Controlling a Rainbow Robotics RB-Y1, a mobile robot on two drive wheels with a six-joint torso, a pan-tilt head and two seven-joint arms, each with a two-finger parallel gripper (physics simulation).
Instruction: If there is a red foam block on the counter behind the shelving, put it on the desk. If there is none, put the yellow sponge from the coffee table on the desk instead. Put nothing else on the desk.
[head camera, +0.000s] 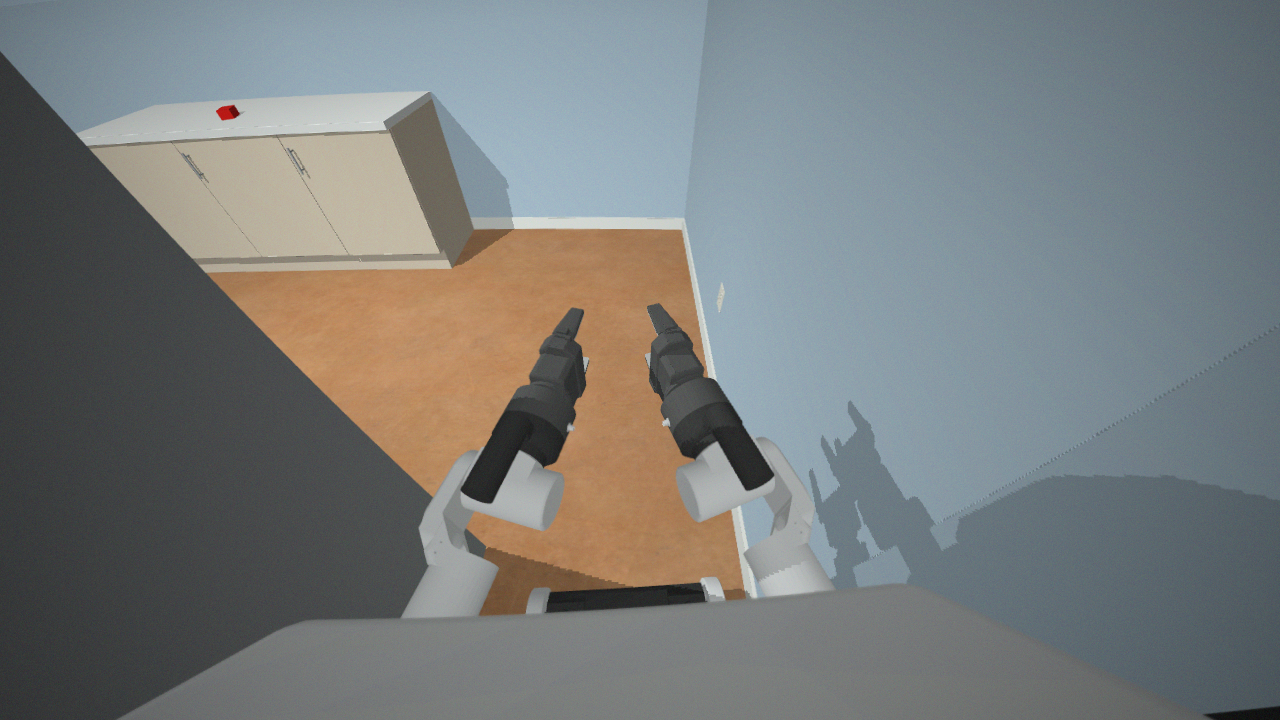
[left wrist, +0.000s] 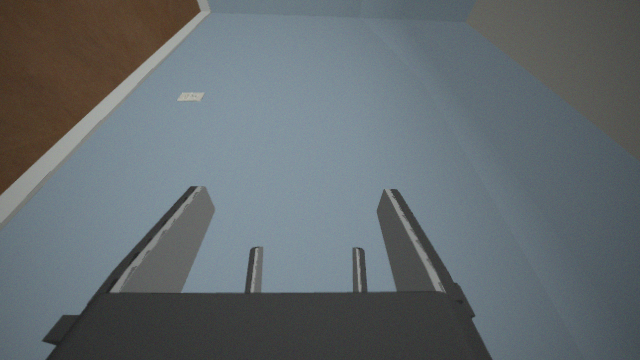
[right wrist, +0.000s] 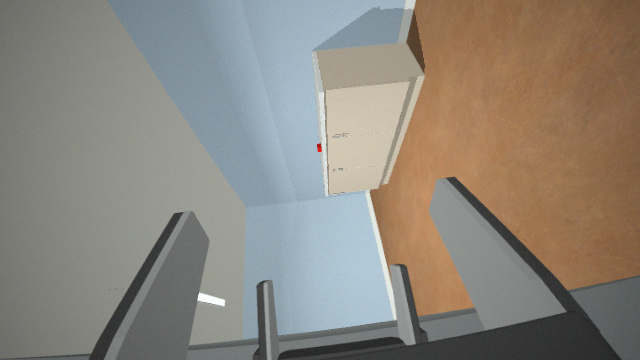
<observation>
In view: the left gripper (head camera: 581, 335), the right gripper (head camera: 651, 331) and a counter (head camera: 365, 181).
The left gripper is seen too in the left wrist view (left wrist: 296, 199) and in the right wrist view (right wrist: 331, 273). The right gripper is seen too in the left wrist view (left wrist: 307, 247) and in the right wrist view (right wrist: 317, 211). The counter also shows in the right wrist view (right wrist: 365, 96).
</observation>
